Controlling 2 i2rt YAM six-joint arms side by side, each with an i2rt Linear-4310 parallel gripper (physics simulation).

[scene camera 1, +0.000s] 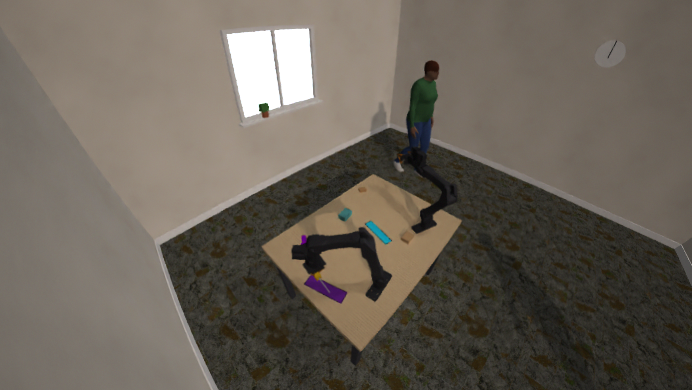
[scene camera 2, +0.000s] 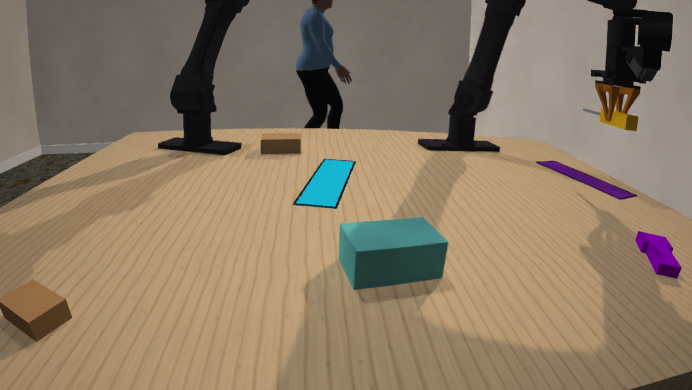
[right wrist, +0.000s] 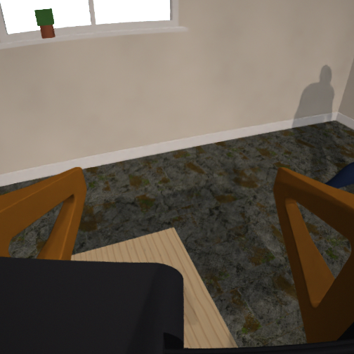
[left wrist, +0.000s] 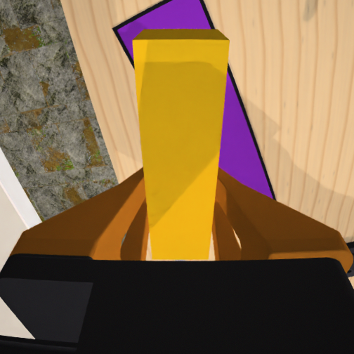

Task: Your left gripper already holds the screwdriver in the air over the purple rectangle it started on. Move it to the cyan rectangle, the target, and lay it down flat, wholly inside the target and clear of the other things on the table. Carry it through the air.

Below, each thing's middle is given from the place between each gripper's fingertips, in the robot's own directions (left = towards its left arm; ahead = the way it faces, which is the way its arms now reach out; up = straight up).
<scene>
I see my right gripper 110 mm past the cyan rectangle (scene camera 2: 325,188), 430 mm to the right of it and 410 mm above it. Also, from my right hand: purple rectangle (scene camera 2: 591,181) 120 mm behind, 980 mm to the left, 410 mm below; teal block (scene camera 2: 380,253) 160 mm ahead, 460 mm to the left, 390 mm below.
My left gripper is now 3 cm past the cyan rectangle, 57 cm to the left of it and 13 cm above it. Also, from my left hand: purple rectangle (4 cm behind, 2 cm to the right, 13 cm below); teal block (24 cm ahead, 54 cm to the right, 12 cm below).
</scene>
